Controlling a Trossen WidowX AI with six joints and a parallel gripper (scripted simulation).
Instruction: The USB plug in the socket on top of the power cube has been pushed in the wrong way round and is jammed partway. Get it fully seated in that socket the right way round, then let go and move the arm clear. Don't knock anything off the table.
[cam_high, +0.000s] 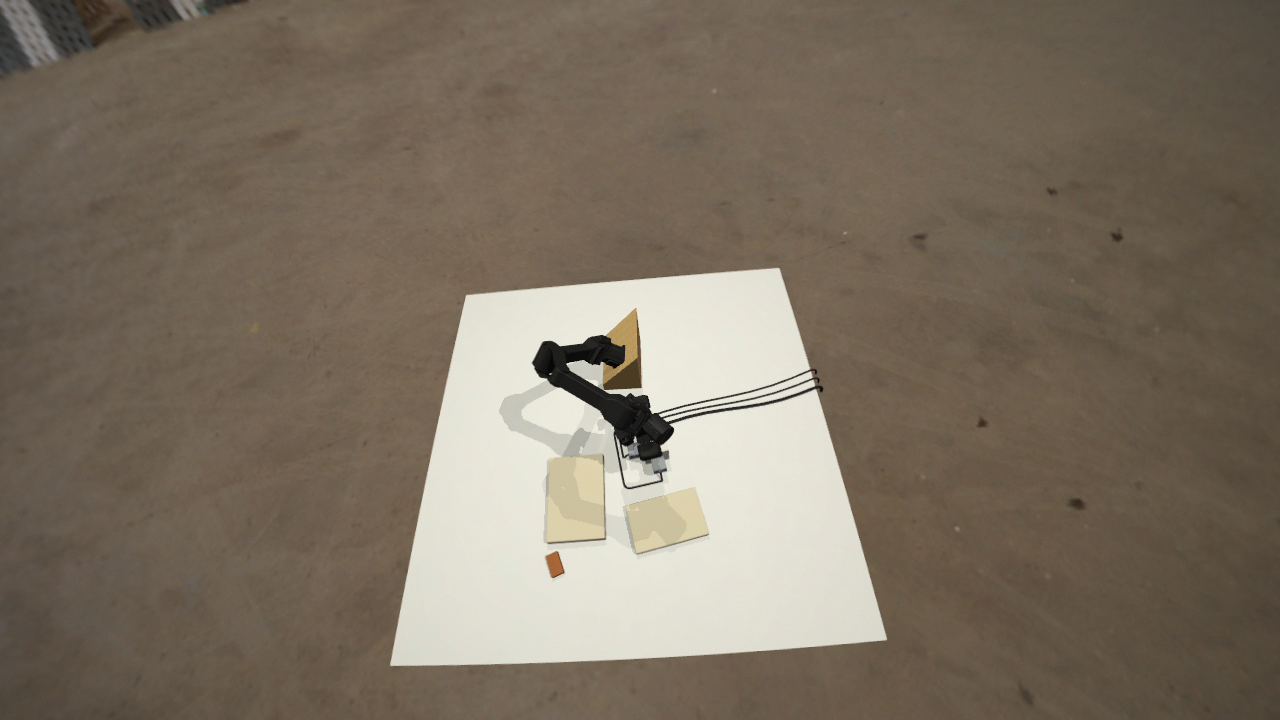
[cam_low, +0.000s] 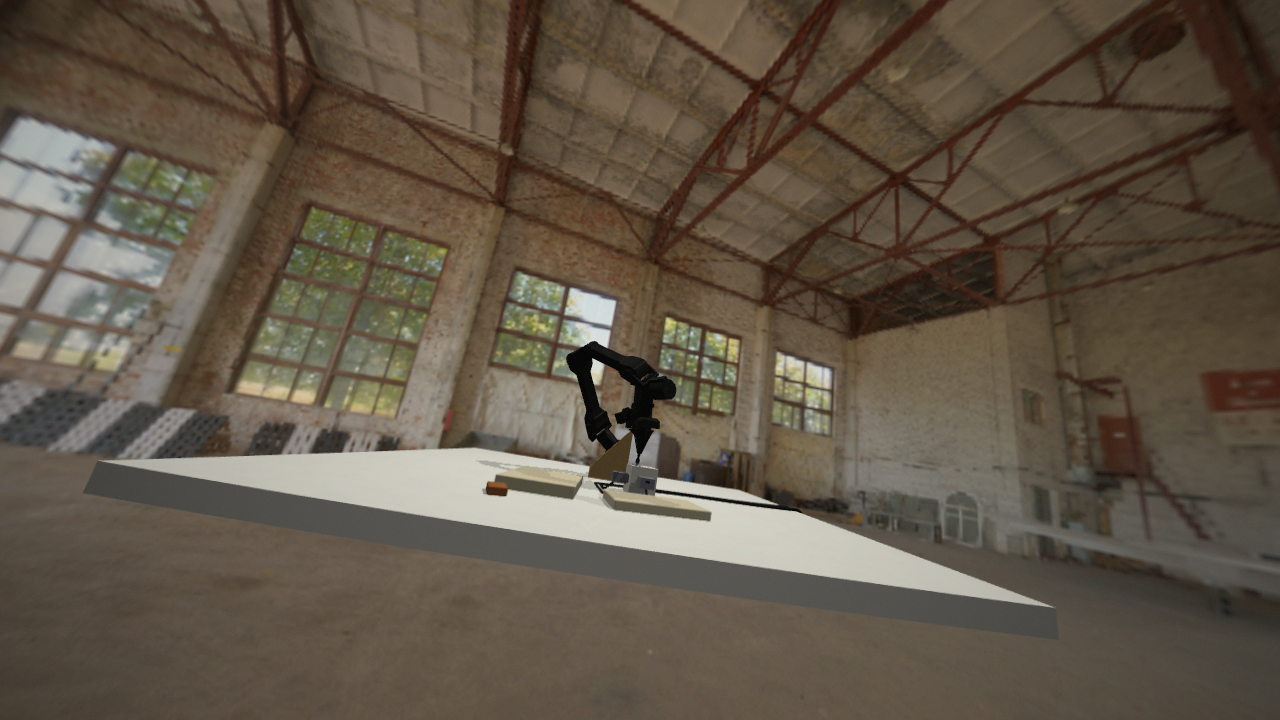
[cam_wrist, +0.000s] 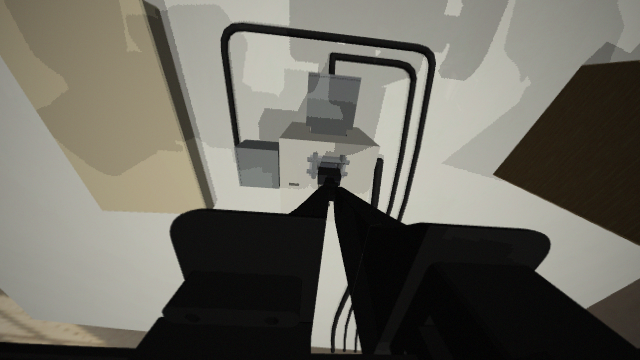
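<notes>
The black USB plug is 20 mm below my gripper tip. Also, from my gripper tip: orange block 340 mm ahead, 260 mm to the right, 100 mm below.
</notes>
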